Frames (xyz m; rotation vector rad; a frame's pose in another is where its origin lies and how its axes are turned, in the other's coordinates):
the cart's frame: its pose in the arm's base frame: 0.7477 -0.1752 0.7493 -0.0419 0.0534 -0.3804
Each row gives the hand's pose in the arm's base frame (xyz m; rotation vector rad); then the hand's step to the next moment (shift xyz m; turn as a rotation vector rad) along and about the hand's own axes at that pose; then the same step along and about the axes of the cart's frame.
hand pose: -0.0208 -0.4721 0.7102 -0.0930 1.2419 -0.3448
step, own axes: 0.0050 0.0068 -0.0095 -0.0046 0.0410 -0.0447
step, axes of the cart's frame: -0.0075 0.0038 -0.0095 -0.0482 0.0303 -0.0215
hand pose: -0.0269 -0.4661 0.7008 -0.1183 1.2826 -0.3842
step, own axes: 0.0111 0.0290 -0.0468 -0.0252 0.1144 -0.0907
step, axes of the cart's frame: -0.0425 0.0154 -0.0334 -0.1080 0.0943 -0.0373
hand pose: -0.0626 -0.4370 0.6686 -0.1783 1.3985 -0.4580
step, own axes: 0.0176 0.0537 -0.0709 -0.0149 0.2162 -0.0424
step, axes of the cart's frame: -0.0691 0.0294 -0.0508 -0.0723 0.1963 -0.0707
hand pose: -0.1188 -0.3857 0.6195 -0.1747 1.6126 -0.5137
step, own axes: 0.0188 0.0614 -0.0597 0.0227 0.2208 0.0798
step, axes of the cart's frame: -0.0657 0.0396 -0.0425 0.0509 0.2054 -0.1041
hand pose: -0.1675 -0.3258 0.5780 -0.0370 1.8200 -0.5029
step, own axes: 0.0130 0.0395 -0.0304 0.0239 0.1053 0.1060
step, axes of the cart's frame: -0.0361 0.0313 -0.0192 0.0892 0.0976 -0.0737
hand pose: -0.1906 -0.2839 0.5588 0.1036 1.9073 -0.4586
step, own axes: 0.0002 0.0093 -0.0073 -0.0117 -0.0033 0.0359
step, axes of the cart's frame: -0.0077 0.0090 -0.0003 0.0378 -0.0004 0.0022
